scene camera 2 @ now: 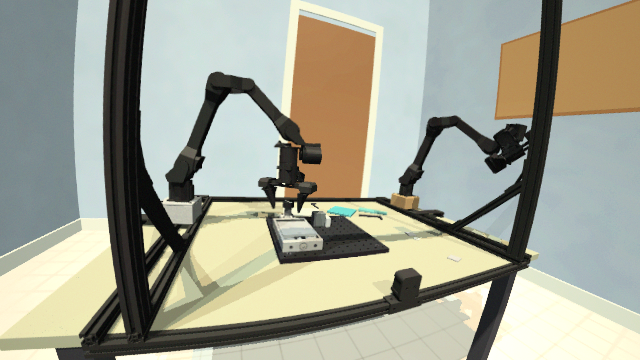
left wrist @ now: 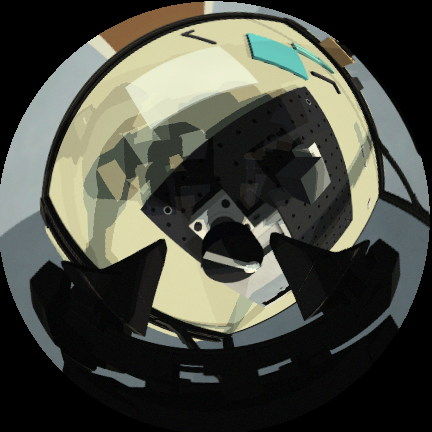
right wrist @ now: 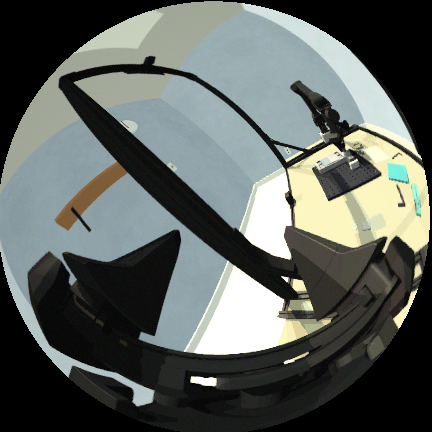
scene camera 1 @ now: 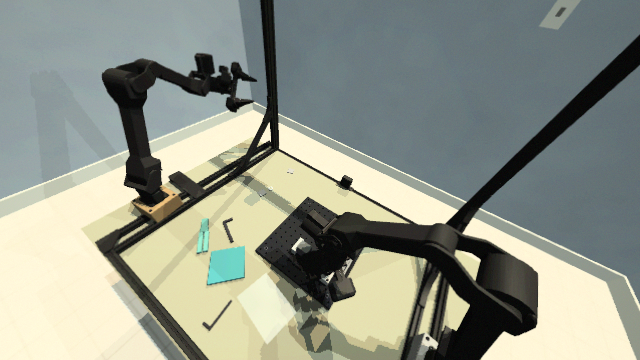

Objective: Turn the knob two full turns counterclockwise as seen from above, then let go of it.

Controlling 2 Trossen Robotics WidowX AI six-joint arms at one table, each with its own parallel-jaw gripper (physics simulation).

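Frame: origin at the left arm's base, x right, y ahead, z up, level; millimetres.
Seen in the pictures: left gripper, fingertip midpoint: (scene camera 2: 285, 210) (right wrist: 342, 147) (scene camera 1: 328, 271); right gripper, fingertip midpoint: (scene camera 2: 518, 150) (right wrist: 234, 233) (scene camera 1: 255, 91); left arm's base at its link origin: (scene camera 2: 181, 199) (right wrist: 324, 131); right arm's base at its link origin: (scene camera 2: 405, 195) (scene camera 1: 154, 197).
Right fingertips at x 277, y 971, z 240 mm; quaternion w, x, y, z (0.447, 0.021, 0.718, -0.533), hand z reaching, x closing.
Observation:
Offsets run from my right fingertips to a thing's top centre. "*": to the spot under its first point.
The black knob {dz -233, dx -268, dy -636 mm} (scene camera 2: 288, 204) (left wrist: 231, 255) stands upright on a silver mount {* dz -278, dx -282, dy -651 mm} (left wrist: 199, 226) at the corner of the black perforated board (scene camera 1: 286, 229) (scene camera 2: 362, 242) (left wrist: 302, 112). A white pointer line on the knob's top runs to the lower right in the left wrist view. My left gripper (scene camera 2: 286, 207) (left wrist: 218, 241) is open, pointing down over the knob, with a fingertip at either side and gaps between them and the knob. In scene camera 1 the arm hides the knob. My right gripper (scene camera 1: 254, 91) (right wrist: 234, 233) is open and empty, raised far from the board.
A white box device {dz -279, dx -158, dy -625 mm} (scene camera 2: 302, 245) and a grey block {* dz -281, dx -243, dy -538 mm} (scene camera 2: 318, 218) (left wrist: 316, 176) stand on the board close to the knob. A teal square {* dz -311, dx -451, dy -383 mm} (scene camera 1: 227, 265), a teal tool {dz -309, dx -444, dy -231 mm} (scene camera 1: 202, 239), two black hex keys {dz -313, dx -368, dy -279 mm} (scene camera 1: 228, 231) {dz -315, dx -539, dy -472 mm} (scene camera 1: 218, 315) and a pale sheet {dz -316, dx -441, dy -558 mm} (scene camera 1: 266, 309) lie beside it.

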